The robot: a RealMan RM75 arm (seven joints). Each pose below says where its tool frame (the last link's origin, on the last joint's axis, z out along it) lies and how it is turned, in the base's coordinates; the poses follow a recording.
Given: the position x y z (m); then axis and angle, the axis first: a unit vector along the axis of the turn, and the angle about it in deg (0 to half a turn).
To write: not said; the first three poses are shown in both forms.
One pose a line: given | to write
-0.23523, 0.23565, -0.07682, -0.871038, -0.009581, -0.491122, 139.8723 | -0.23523, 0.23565, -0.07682, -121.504, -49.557, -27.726
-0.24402, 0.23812, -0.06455, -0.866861, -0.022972, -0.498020, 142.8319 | -0.24402, 0.23812, -0.06455, -124.915, -52.149, -25.597
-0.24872, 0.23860, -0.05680, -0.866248, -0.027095, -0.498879, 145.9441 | -0.24872, 0.23860, -0.05680, -129.045, -53.645, -23.509
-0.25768, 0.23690, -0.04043, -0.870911, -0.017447, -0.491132, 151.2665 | -0.25768, 0.23690, -0.04043, -136.493, -54.212, -20.792
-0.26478, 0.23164, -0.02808, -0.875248, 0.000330, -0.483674, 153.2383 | -0.26478, 0.23164, -0.02808, -138.771, -53.243, -21.398
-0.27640, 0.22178, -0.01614, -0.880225, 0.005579, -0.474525, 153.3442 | -0.27640, 0.22178, -0.01614, -139.444, -52.044, -21.177
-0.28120, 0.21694, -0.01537, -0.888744, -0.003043, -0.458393, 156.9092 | -0.28120, 0.21694, -0.01537, -146.190, -51.568, -16.312
